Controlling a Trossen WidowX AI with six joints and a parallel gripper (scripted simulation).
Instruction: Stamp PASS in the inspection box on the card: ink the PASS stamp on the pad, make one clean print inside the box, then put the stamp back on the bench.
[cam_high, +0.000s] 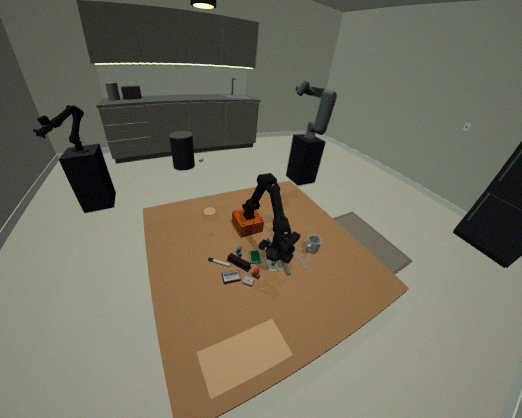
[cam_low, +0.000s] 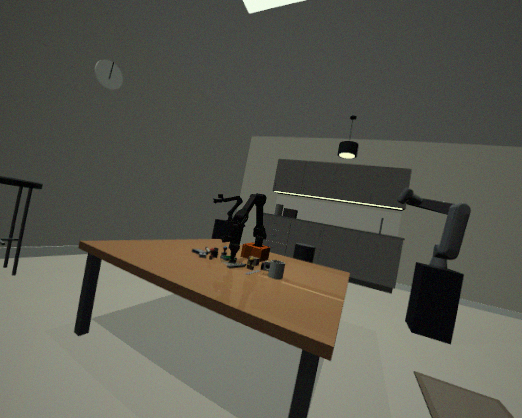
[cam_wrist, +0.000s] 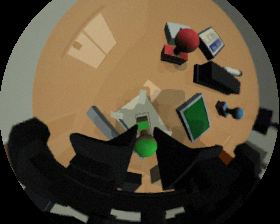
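Right now the PASS stamp is 1 cm to the left of my gripper tip and 1 cm below it. Also, from my gripper tip: grey bar: 4 cm ahead, 6 cm to the left, 2 cm below; then inspection card: 1 cm to the left, 3 cm below; then bolt: 6 cm behind, 6 cm to the left, 2 cm below.
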